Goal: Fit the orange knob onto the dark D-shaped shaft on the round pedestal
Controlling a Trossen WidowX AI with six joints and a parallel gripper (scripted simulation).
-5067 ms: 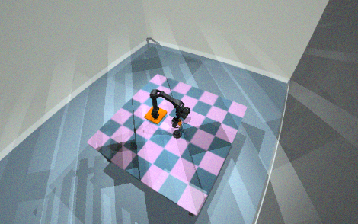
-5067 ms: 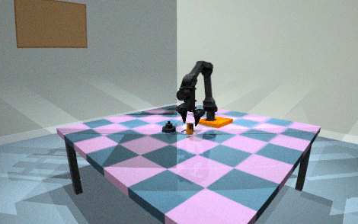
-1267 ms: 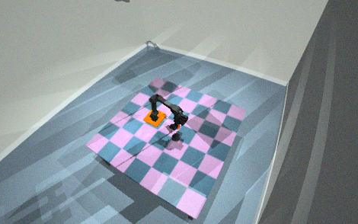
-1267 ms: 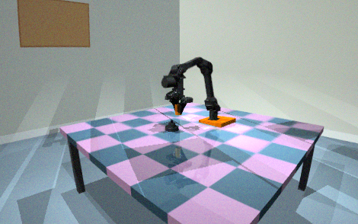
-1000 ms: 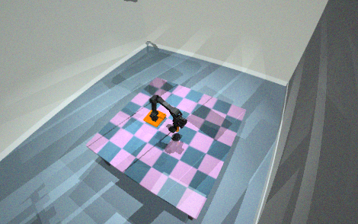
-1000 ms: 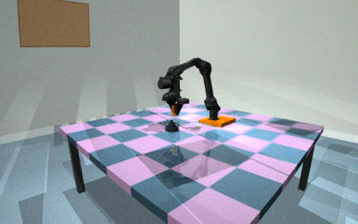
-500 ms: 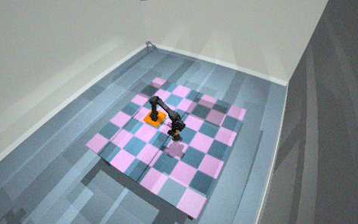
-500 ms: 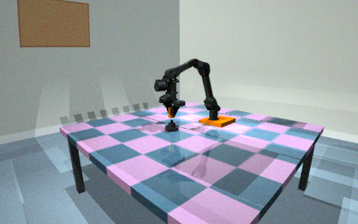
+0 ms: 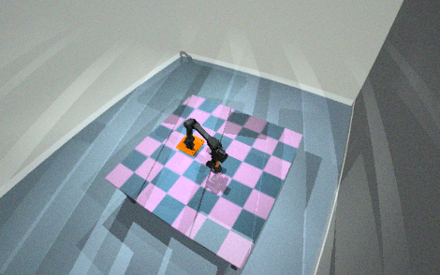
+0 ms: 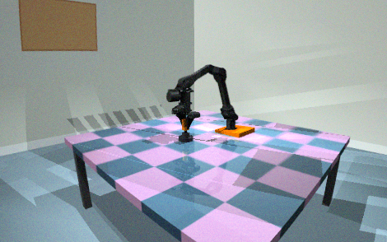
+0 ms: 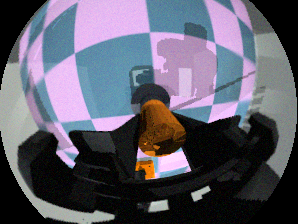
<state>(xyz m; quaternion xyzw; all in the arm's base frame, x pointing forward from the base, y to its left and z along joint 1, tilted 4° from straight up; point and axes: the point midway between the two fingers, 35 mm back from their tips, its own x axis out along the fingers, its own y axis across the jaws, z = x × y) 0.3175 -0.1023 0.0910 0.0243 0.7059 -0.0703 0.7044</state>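
Now: gripper tip 20 mm below the orange knob. Also, from my gripper tip: dark round pedestal (40 mm below).
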